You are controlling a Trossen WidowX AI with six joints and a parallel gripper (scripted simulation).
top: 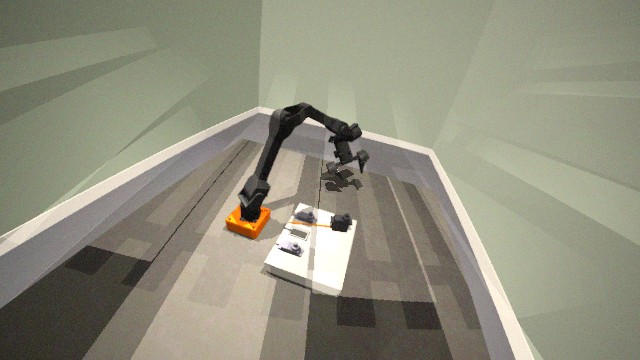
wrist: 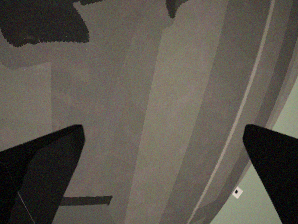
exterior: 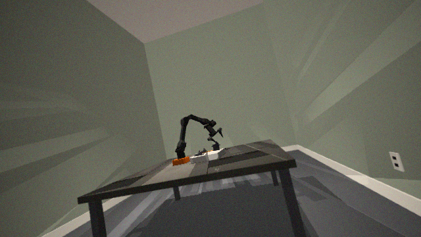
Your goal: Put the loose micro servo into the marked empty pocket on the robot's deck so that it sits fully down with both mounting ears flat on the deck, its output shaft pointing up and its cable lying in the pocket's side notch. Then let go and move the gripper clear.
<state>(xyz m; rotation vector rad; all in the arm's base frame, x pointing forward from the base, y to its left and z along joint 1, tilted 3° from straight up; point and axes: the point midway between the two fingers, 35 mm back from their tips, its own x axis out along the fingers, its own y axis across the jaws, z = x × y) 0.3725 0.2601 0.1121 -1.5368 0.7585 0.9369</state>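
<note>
Right now the deck is 34 cm to the right of my gripper tip, 9 cm below it and 9 cm behind it.
</note>
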